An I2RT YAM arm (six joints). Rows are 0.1 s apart.
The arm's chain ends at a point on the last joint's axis. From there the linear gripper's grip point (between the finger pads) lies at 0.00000 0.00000 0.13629 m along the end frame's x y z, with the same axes.
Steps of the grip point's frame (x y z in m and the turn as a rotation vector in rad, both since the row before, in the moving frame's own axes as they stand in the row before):
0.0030, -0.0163, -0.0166, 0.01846, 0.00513, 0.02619
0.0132, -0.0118, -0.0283, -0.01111, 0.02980, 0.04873
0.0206, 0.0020, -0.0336, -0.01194, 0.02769, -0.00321
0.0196, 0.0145, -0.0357, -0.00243, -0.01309, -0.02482
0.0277, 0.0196, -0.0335, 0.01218, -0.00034, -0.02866
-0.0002, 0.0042, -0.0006, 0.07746, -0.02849, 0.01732
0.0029, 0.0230, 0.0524, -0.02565, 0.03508, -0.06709
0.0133, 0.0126, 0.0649, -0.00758, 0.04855, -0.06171
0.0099, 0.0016, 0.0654, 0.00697, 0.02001, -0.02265
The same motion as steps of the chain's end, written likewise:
0.0023, -0.0138, -0.0166, 0.01846, 0.00513, 0.02619
0.0092, -0.0134, -0.0282, -0.01111, 0.02980, 0.04873
0.0168, 0.0004, -0.0335, -0.01194, 0.02769, -0.00321
0.0214, 0.0141, -0.0357, -0.00243, -0.01309, -0.02482
0.0278, 0.0213, -0.0335, 0.01218, -0.00034, -0.02866
0.0036, 0.0148, -0.0001, 0.07746, -0.02849, 0.01732
-0.0020, 0.0197, 0.0525, -0.02565, 0.03508, -0.06709
0.0067, 0.0118, 0.0651, -0.00758, 0.04855, -0.06171
0.0072, 0.0026, 0.0654, 0.00697, 0.02001, -0.02265

